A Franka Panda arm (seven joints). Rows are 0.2 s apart.
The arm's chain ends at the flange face. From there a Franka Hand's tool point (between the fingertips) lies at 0.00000 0.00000 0.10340 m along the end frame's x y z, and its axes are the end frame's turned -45 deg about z.
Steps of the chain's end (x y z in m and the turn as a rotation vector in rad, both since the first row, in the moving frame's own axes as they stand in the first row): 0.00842 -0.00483 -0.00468 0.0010 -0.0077 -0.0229; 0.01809 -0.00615 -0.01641 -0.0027 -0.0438 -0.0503; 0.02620 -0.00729 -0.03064 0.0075 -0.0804 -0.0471; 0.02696 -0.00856 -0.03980 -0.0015 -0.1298 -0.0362; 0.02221 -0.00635 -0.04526 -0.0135 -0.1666 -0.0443; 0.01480 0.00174 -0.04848 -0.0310 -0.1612 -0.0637; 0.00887 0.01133 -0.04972 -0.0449 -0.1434 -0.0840
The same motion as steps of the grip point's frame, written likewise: 0.00887 0.00191 -0.00468 0.0062 -0.0047 -0.0229; 0.01367 0.00553 -0.01651 0.0291 -0.0329 -0.0503; 0.01821 0.00708 -0.03098 0.0622 -0.0515 -0.0471; 0.01538 0.00383 -0.04067 0.0907 -0.0928 -0.0362; 0.00685 0.00037 -0.04670 0.1083 -0.1273 -0.0443; -0.00505 0.00267 -0.04987 0.0921 -0.1359 -0.0637; -0.01574 0.00769 -0.05088 0.0697 -0.1331 -0.0840
